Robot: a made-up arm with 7 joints. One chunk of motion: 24 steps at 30 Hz.
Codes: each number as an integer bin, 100 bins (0 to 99) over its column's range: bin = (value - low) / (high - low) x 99, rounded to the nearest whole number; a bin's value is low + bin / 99 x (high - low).
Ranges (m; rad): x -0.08..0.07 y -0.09..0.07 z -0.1..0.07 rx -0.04..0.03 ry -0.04..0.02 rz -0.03..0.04
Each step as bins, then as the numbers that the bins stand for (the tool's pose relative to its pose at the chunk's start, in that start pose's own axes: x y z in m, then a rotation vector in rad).
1 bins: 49 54 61 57 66 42
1 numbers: -0.0058 -0.0027 0.0047 0.0003 0.0000 -0.0003
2 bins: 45 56 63 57 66 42
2 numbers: -0.0118 0.0005 0.0082 0.0003 0.0000 -0.0003
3 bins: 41 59 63 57 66 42
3 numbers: -0.0179 0.0054 0.0082 0.0003 0.0000 -0.0003
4 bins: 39 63 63 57 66 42
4 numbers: -0.0209 0.0118 0.0082 0.0003 0.0000 -0.0003
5 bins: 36 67 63 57 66 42
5 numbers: -0.0255 0.0183 0.0082 0.0003 0.0000 -0.0003
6 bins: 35 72 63 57 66 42
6 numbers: -0.0270 0.0264 0.0082 0.0003 0.0000 -0.0003
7 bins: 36 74 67 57 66 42
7 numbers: -0.0255 0.0296 0.0151 0.0003 0.0000 -0.0003
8 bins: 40 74 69 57 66 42
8 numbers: -0.0194 0.0296 0.0185 0.0003 0.0000 -0.0003
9 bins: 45 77 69 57 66 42
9 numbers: -0.0118 0.0344 0.0185 0.0003 0.0000 -0.0003
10 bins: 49 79 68 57 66 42
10 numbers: -0.0058 0.0377 0.0168 0.0003 0.0000 -0.0003
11 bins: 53 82 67 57 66 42
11 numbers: 0.0003 0.0425 0.0151 0.0003 0.0000 -0.0003
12 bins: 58 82 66 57 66 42
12 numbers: 0.0079 0.0425 0.0133 0.0003 0.0000 -0.0003
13 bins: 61 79 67 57 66 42
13 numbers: 0.0124 0.0377 0.0151 0.0003 0.0000 -0.0003
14 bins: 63 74 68 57 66 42
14 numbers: 0.0155 0.0296 0.0168 0.0003 0.0000 -0.0003
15 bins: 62 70 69 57 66 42
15 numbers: 0.0139 0.0231 0.0185 0.0003 0.0000 -0.0003
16 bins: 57 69 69 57 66 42
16 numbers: 0.0064 0.0215 0.0185 0.0003 0.0000 -0.0003
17 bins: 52 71 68 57 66 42
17 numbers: -0.0012 0.0247 0.0168 0.0003 0.0000 -0.0003
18 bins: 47 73 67 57 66 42
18 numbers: -0.0088 0.0280 0.0151 0.0003 0.0000 -0.0003
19 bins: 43 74 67 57 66 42
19 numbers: -0.0148 0.0296 0.0151 0.0003 0.0000 -0.0003
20 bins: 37 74 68 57 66 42
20 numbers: -0.0239 0.0296 0.0168 0.0003 0.0000 -0.0003
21 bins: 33 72 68 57 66 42
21 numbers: -0.0300 0.0264 0.0168 0.0003 0.0000 -0.0003
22 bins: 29 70 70 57 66 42
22 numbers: -0.0361 0.0231 0.0202 0.0003 0.0000 -0.0003
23 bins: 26 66 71 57 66 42
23 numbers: -0.0406 0.0167 0.0219 0.0003 0.0000 -0.0003
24 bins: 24 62 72 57 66 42
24 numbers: -0.0436 0.0102 0.0236 0.0003 0.0000 -0.0003
